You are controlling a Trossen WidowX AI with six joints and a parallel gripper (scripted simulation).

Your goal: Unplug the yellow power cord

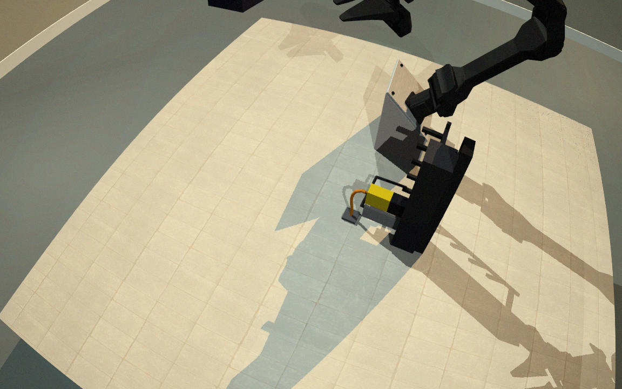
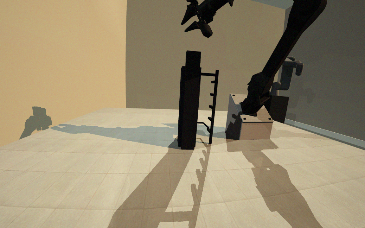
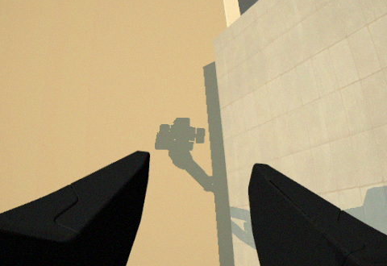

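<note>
My gripper tip is 30 mm past the yellow plug, 130 mm to the right of it and 350 mm above it. From my gripper tip the other things lie so: small grey foot: 20 mm behind, 70 mm to the left, 450 mm below; black power strip: 30 mm behind, 200 mm to the left, 330 mm below.
</note>
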